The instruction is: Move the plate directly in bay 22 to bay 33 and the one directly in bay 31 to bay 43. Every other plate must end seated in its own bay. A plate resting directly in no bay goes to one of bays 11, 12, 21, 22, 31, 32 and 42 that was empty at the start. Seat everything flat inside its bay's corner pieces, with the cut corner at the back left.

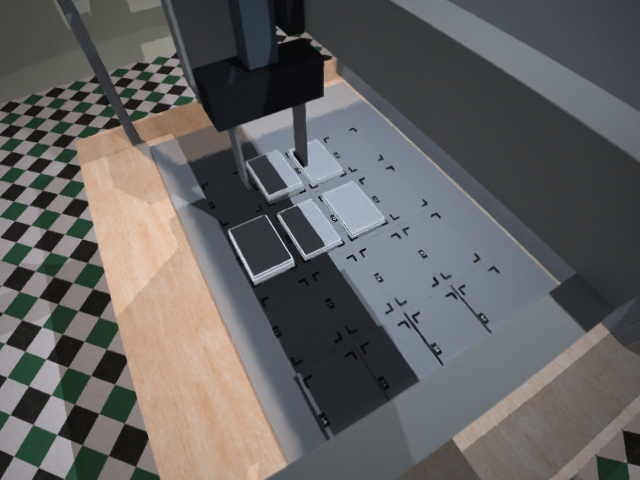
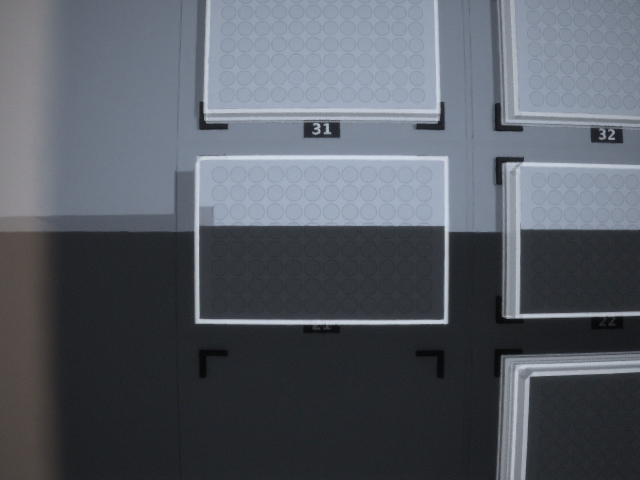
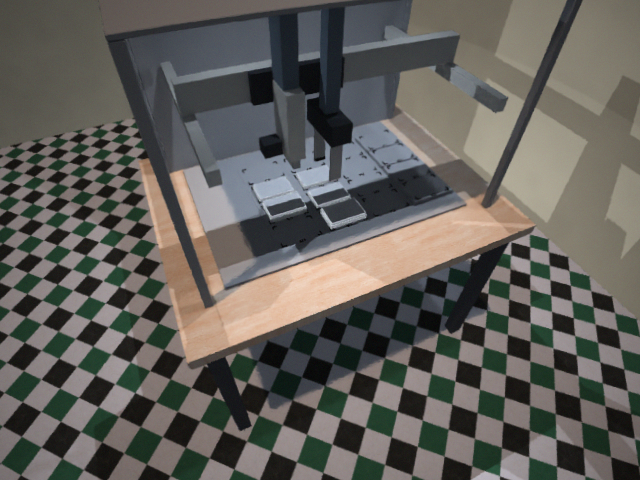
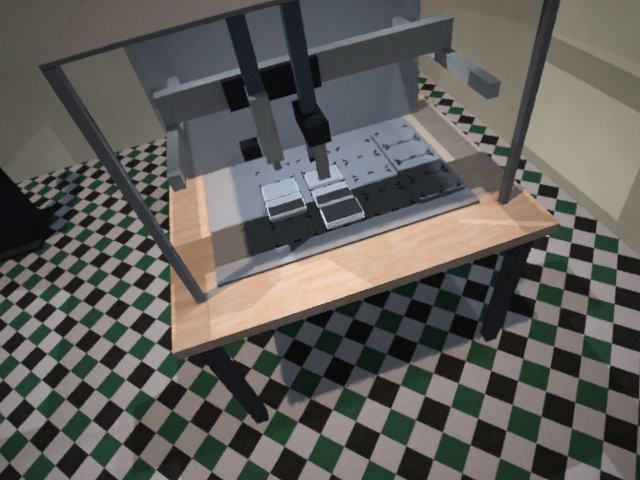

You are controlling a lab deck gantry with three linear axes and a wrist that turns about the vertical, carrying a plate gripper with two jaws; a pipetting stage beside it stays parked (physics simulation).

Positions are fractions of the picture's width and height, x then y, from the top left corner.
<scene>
My gripper shows in image 1 (0.43,0.36), in image 3 (0.51,0.35) and in image 4 (0.50,0.35); in image 2 it is out of frame. A clear plate shows in image 1 (0.43,0.37), in image 2 (0.44,0.50), in image 3 (0.46,0.42) and in image 4 (0.46,0.42).
</scene>
